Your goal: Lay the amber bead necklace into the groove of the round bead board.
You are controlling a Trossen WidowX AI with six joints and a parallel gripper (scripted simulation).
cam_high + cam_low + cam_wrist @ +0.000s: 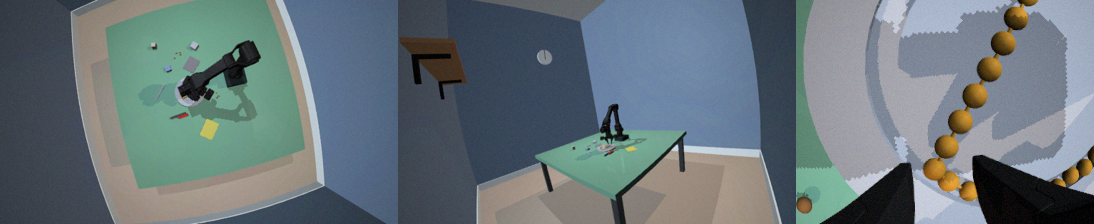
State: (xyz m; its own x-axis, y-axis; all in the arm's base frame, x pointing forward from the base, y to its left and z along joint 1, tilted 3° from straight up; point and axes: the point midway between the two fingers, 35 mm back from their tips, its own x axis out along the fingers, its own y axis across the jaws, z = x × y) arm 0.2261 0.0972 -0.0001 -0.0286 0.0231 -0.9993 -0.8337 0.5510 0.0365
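Now: gripper tip 60 mm short of the round grey bead board, 10 mm to the right of it and 10 mm above it. Also, from my gripper tip: blue block 200 mm ahead, 160 mm to the right, 20 mm below; red-handled tool 120 mm ahead, 160 mm to the left, 20 mm below; grey plate 40 mm ahead, 180 mm to the right, 20 mm below.
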